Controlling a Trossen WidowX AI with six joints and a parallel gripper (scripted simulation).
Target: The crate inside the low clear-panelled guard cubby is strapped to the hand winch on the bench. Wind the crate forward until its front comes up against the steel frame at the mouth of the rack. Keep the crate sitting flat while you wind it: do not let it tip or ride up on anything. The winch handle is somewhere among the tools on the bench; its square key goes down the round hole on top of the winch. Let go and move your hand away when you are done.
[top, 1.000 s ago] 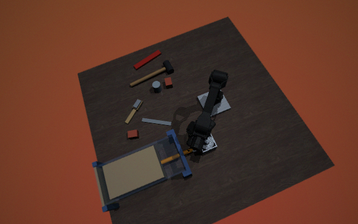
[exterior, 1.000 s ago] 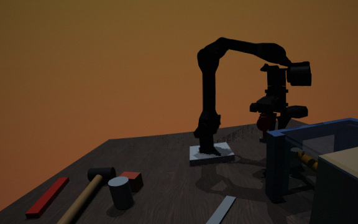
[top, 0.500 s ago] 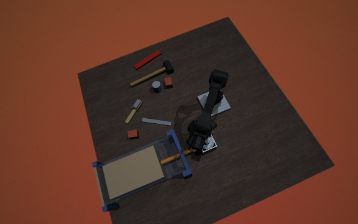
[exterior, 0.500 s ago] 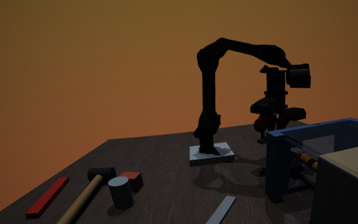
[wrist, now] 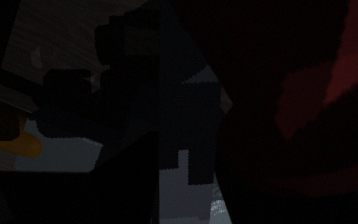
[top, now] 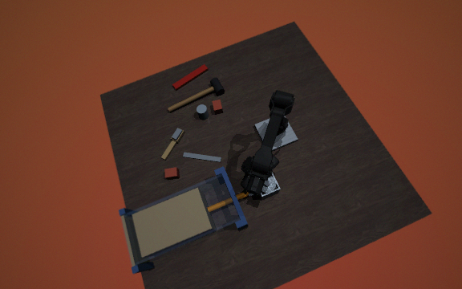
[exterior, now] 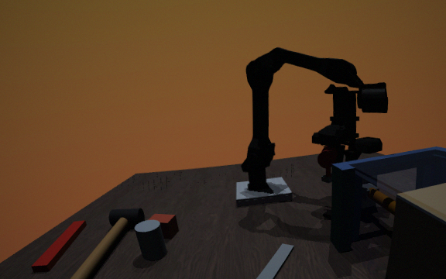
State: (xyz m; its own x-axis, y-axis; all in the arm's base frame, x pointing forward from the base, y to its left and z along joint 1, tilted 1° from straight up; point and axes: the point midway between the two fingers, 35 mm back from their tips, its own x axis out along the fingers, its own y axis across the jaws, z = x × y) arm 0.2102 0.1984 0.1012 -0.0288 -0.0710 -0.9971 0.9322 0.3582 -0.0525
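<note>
My gripper tip is 10 mm short of the winch handle, 10 mm to the left of it and 10 mm below it. From my gripper tip the other things lie so: red knob: 20 mm ahead, 50 mm to the right, 40 mm above; then blue steel frame: 140 mm ahead, 40 mm to the left, 20 mm above; then winch: 30 mm behind, 40 mm to the left, 60 mm below.
</note>
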